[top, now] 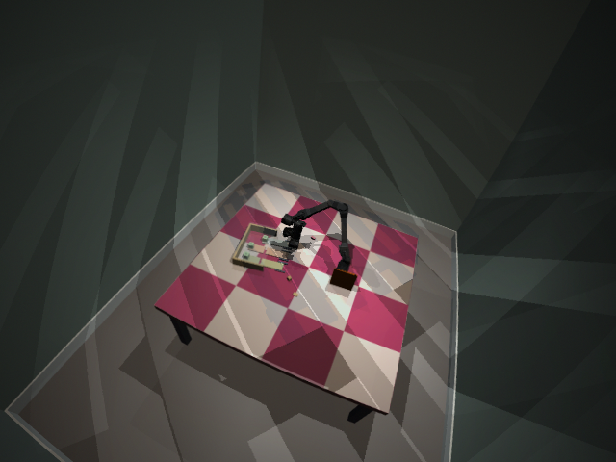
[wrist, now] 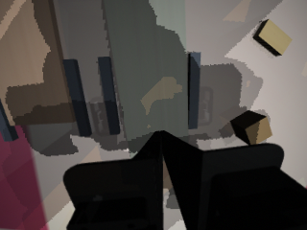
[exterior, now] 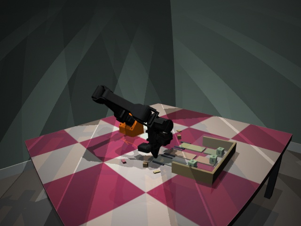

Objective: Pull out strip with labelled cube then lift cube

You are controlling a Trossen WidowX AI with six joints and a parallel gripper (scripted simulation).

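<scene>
Now: gripper tip 9 cm short of the strip and 2 cm to the right of it.
</scene>
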